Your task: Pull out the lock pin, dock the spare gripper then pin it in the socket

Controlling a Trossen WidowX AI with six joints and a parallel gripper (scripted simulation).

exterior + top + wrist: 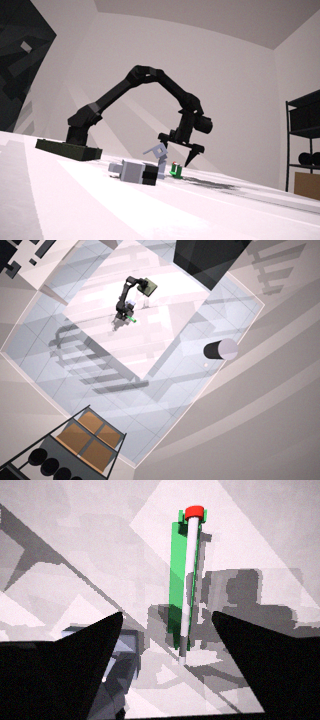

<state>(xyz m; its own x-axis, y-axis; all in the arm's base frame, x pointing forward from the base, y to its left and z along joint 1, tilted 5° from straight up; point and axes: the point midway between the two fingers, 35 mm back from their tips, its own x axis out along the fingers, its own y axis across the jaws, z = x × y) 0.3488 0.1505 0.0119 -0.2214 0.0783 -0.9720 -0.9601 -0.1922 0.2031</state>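
Now: gripper tip 30 mm to the right of the green stand, 20 mm above it and 10 mm short of it. The rest, counted from my gripper tip: spare gripper (240 mm to the right, 90 mm behind, 30 mm below); mount socket (100 mm to the right, 70 mm behind, 10 mm above).
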